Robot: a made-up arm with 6 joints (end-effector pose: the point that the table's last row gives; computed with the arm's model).
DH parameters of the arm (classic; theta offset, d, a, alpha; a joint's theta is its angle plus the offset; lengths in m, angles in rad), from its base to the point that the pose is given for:
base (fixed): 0.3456 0 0.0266 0
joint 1: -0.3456 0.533 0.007 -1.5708
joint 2: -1.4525 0 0.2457 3.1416
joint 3: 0.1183 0 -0.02 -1.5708
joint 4: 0 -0.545 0.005 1.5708
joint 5: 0 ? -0.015 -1.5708
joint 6: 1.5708 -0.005 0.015 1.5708
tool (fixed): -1.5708 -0.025 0 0
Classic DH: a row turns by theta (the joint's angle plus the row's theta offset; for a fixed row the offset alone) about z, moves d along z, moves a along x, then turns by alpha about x.
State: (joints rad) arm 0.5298 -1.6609 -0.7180 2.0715 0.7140 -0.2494
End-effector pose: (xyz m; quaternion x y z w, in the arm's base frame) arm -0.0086 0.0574 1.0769 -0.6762 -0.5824 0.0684 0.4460
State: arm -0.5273 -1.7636 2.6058 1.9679 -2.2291 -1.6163
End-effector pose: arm -0.2103 0.2148 -0.0371 -0.6712 0.4309 -0.5334 0.2817
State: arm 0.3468 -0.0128 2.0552 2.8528 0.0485 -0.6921
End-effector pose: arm -0.2722 0.0481 1.2421 -0.3949 -0.4775 -0.6922 0.3700
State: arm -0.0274 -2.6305 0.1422 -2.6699 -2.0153 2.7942
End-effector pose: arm -0.5771 0.2038 0.6337 0.3462 0.6614 -0.0383 0.6643
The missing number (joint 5, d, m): 0.177
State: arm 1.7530 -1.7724 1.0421 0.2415 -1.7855 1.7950
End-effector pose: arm 0.3537 -0.6845 0.6475 -0.2201 -0.6307 0.1821 0.7215
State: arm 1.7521 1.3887 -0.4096 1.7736 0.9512 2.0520
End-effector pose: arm -0.0698 0.2995 -0.0394 -0.0306 0.7686 -0.5246 0.3648
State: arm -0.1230 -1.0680 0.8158 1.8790 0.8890 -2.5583
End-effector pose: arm -0.4560 0.1393 1.1433 -0.1331 -0.5286 0.4004 0.7366
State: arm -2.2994 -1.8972 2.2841 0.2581 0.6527 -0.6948
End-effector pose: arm 0.2565 0.4899 -0.0076 0.6971 0.0607 -0.6878 0.1930
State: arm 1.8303 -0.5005 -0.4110 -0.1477 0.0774 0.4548
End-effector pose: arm 0.0647 0.5100 0.7270 -0.0285 -0.1701 0.7695 0.6149
